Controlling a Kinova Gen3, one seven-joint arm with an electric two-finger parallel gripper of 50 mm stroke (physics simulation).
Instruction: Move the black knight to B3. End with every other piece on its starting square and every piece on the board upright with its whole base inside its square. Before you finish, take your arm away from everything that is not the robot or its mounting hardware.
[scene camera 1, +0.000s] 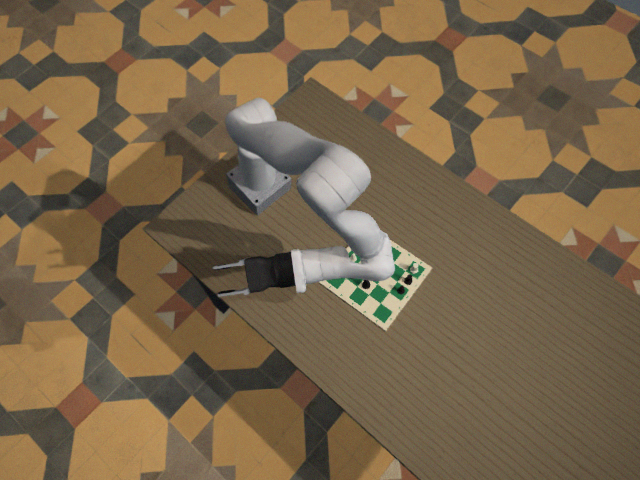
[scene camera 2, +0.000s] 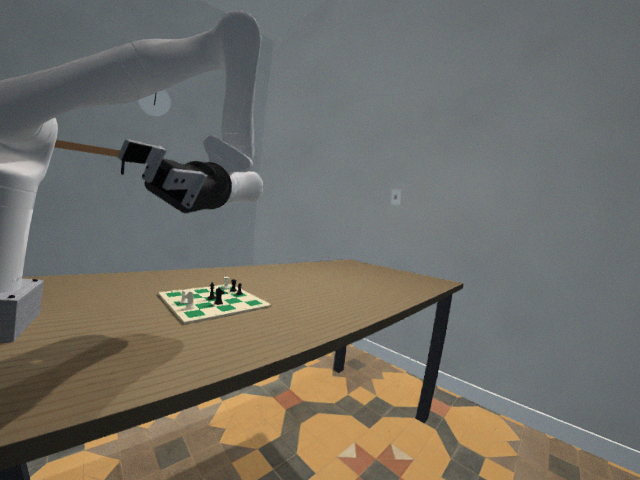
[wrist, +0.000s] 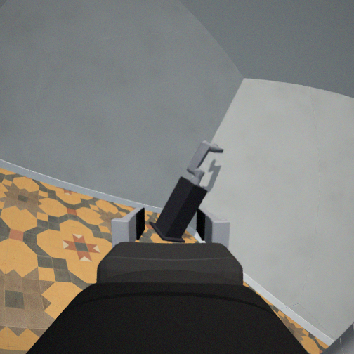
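Pixels of known places: gripper, fingertip midpoint: (scene camera 1: 216, 281) (scene camera 2: 145, 164); arm's base, origin of the base link: (scene camera 1: 258, 176).
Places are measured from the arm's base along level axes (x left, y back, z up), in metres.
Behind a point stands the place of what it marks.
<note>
The piece that looks like the black knight (scene camera 1: 366, 284) @(x -0.008, y -0.422, z -0.051 m) (scene camera 2: 219, 296) @(x -0.009, y -0.419, z -0.052 m) stands upright on the green and cream chessboard (scene camera 1: 386, 326) @(x -0.050, y -0.532, z -0.071 m) (scene camera 2: 184, 321) @(x -0.081, y -0.323, z -0.073 m). Its square label is too small to read, and B3 cannot be made out. My gripper (scene camera 1: 216, 281) @(x -0.303, y -0.236, z 0.193 m) (wrist: 170, 219) is open and empty, held high and well away from the board, pointing sideways. Scene camera 2 shows a taller black piece (scene camera 2: 211, 290) @(x 0.033, y -0.412, z -0.048 m) close to the knight. Two more black pieces and a white piece (scene camera 1: 414, 268) @(x 0.110, y -0.483, z -0.041 m) (scene camera 2: 226, 281) @(x 0.113, y -0.480, z -0.049 m) stand near the far corner. A white knight-like piece (scene camera 2: 189, 300) @(x -0.015, y -0.347, z -0.053 m) stands toward the robot side. My arm hides part of the board in scene camera 1.
The board lies on a long wooden table (scene camera 1: 491, 330) @(x 0.132, y -0.727, z -0.078 m) (scene camera 2: 336, 310) @(x -0.157, y -0.678, z -0.078 m). The arm's grey base (scene camera 1: 258, 196) @(x -0.042, y -0.043, z -0.006 m) (scene camera 2: 20, 315) @(x -0.048, y -0.058, z -0.041 m) is fixed near one end. The wrist view shows tiled floor, grey walls and a black block with a grey bent part (wrist: 180, 207) beyond the fingers.
</note>
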